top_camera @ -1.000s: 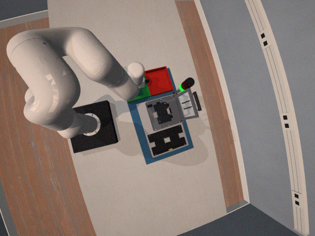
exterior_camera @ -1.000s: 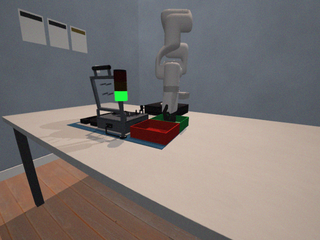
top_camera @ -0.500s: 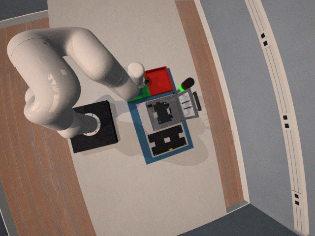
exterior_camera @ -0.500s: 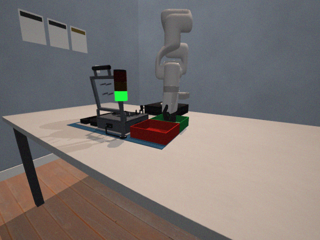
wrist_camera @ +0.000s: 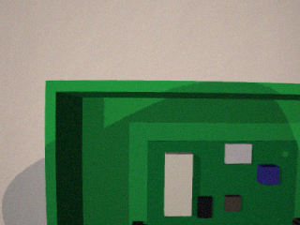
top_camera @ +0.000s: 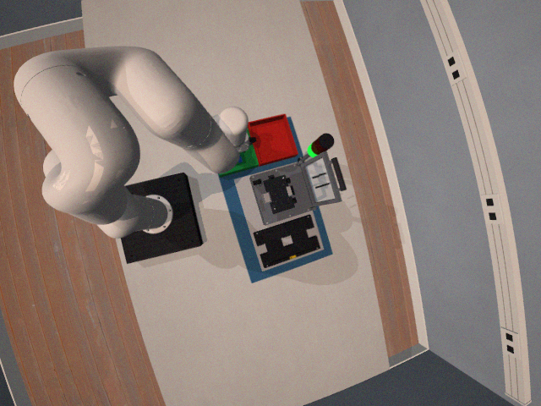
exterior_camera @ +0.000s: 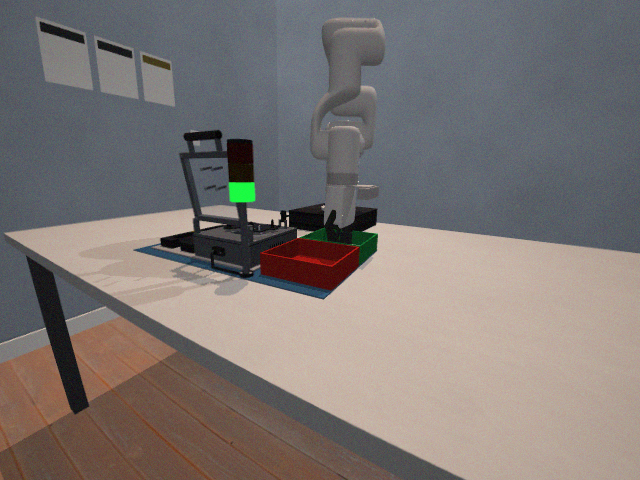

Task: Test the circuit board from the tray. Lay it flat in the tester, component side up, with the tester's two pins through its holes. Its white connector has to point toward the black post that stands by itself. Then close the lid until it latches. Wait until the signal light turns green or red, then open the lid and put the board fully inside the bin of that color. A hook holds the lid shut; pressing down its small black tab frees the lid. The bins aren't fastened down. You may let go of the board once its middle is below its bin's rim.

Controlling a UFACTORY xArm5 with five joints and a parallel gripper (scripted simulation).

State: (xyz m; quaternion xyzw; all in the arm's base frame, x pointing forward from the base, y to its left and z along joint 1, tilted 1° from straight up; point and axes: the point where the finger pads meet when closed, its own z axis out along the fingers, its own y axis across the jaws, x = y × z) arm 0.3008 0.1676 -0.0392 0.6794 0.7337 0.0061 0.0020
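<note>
Now: hand 10 mm above the green bin. Round my hand: black block (140 mm to the right, 70 mm above, 50 mm ahead); red bin (150 mm ahead, 10 mm to the left, 10 mm below); green circuit board (10 mm below).
</note>
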